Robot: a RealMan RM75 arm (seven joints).
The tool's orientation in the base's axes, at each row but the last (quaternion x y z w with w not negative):
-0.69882 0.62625 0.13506 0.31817
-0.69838 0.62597 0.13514 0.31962
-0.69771 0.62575 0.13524 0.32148
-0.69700 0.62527 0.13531 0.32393
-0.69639 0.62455 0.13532 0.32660
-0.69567 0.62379 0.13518 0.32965
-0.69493 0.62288 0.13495 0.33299
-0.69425 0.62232 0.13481 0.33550
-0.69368 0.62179 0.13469 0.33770
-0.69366 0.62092 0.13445 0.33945
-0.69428 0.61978 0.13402 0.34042
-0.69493 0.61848 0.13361 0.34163
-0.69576 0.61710 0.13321 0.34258
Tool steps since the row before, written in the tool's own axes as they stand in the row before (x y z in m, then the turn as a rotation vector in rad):
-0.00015 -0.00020 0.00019 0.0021 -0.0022 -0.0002
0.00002 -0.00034 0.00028 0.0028 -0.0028 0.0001
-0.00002 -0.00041 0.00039 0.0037 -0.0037 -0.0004
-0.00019 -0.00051 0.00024 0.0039 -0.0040 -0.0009
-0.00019 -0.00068 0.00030 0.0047 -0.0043 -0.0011
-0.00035 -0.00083 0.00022 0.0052 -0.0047 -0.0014
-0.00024 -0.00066 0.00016 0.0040 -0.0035 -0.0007
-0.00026 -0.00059 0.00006 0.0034 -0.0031 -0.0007
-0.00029 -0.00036 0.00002 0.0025 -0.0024 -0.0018
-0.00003 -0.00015 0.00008 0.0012 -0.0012 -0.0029
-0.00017 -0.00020 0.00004 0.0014 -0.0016 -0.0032
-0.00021 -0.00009 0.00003 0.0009 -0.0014 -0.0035
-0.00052 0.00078 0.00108 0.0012 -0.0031 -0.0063
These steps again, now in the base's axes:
0.00021 0.00024 0.00000 0.0024 -0.0018 -0.0005
0.00039 0.00016 -0.00013 0.0032 -0.0021 -0.0009
0.00047 0.00026 -0.00017 0.0041 -0.0031 -0.0009
0.00051 0.00030 0.00008 0.0044 -0.0036 -0.0005
0.00068 0.00034 0.00008 0.0047 -0.0043 -0.0007
0.00078 0.00041 0.00029 0.0051 -0.0049 -0.0007
0.00062 0.00029 0.00022 0.0039 -0.0035 -0.0009
0.00053 0.00024 0.00029 0.0034 -0.0031 -0.0006
0.00029 0.00024 0.00027 0.0023 -0.0031 0.0005
0.00016 0.00007 0.00001 0.0007 -0.0028 0.0018
0.00017 0.00016 0.00014 0.0010 -0.0031 0.0020
0.00005 0.00018 0.00013 0.0007 -0.0029 0.0024
-0.00059 0.00109 -0.00072 0.0017 -0.0049 0.0048

